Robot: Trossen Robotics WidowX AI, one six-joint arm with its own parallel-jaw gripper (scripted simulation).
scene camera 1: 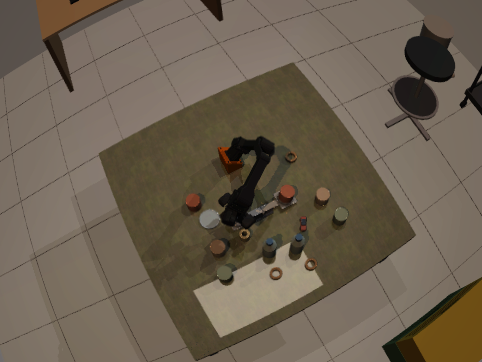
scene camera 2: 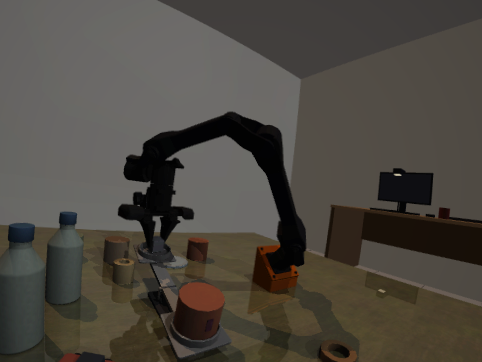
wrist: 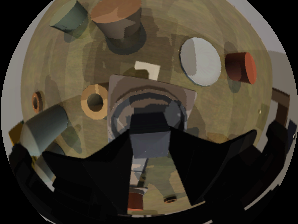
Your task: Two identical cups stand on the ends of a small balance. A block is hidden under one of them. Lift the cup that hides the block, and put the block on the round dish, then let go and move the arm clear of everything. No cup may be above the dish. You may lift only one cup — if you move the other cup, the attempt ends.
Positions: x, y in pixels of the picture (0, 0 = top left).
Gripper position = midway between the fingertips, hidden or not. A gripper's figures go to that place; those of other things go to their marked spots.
Labels:
My gripper [wrist: 148, 131]: 0.10 m from the lens. A cup [wrist: 239, 66] is 0.23 m from the lens. A balance [wrist: 129, 94] is 0.09 m from the lens. A round dish [wrist: 199, 59] is 0.20 m from the lens. The marked spots on the balance and the cup are 0.21 m apart.

